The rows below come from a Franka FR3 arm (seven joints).
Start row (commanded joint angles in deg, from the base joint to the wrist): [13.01 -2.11 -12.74 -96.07 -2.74 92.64 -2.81]
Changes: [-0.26 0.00 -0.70 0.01 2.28 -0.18 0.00]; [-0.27 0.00 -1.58 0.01 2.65 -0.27 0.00]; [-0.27 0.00 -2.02 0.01 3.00 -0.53 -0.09]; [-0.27 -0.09 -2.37 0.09 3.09 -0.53 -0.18]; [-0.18 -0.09 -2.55 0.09 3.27 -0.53 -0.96]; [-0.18 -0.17 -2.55 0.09 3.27 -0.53 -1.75]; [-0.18 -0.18 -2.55 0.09 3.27 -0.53 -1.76]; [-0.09 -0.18 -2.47 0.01 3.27 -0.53 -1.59]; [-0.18 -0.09 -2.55 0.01 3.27 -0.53 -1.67]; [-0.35 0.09 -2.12 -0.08 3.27 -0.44 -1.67]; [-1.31 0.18 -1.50 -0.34 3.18 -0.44 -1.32]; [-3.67 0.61 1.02 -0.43 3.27 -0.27 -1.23]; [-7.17 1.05 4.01 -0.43 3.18 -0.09 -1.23]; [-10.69 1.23 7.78 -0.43 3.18 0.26 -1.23]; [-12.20 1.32 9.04 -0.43 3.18 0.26 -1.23]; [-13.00 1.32 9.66 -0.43 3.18 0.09 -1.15]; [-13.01 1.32 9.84 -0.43 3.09 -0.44 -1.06]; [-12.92 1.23 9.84 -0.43 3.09 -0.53 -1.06]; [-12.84 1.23 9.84 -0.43 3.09 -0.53 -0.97]
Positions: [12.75 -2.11 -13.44 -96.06 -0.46 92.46 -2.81]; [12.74 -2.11 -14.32 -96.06 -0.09 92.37 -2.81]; [12.74 -2.11 -14.76 -96.06 0.26 92.11 -2.90]; [12.74 -2.20 -15.11 -95.98 0.35 92.11 -2.99]; [12.83 -2.20 -15.29 -95.98 0.53 92.11 -3.77]; [12.83 -2.28 -15.29 -95.98 0.53 92.11 -4.56]; [12.83 -2.29 -15.29 -95.98 0.53 92.11 -4.57]; [12.92 -2.29 -15.21 -96.06 0.53 92.11 -4.40]; [12.83 -2.20 -15.29 -96.06 0.53 92.11 -4.48]; [12.66 -2.02 -14.86 -96.15 0.53 92.20 -4.48]; [11.70 -1.93 -14.24 -96.41 0.44 92.20 -4.13]; [9.34 -1.50 -11.72 -96.50 0.53 92.37 -4.04]; [5.84 -1.06 -8.73 -96.50 0.44 92.55 -4.04]; [2.32 -0.88 -4.96 -96.50 0.44 92.90 -4.04]; [0.81 -0.79 -3.70 -96.50 0.44 92.90 -4.04]; [0.01 -0.79 -3.08 -96.50 0.44 92.73 -3.96]; [0.00 -0.79 -2.90 -96.50 0.35 92.20 -3.87]; [0.09 -0.88 -2.90 -96.50 0.35 92.11 -3.87]; [0.17 -0.88 -2.90 -96.50 0.35 92.11 -3.78]
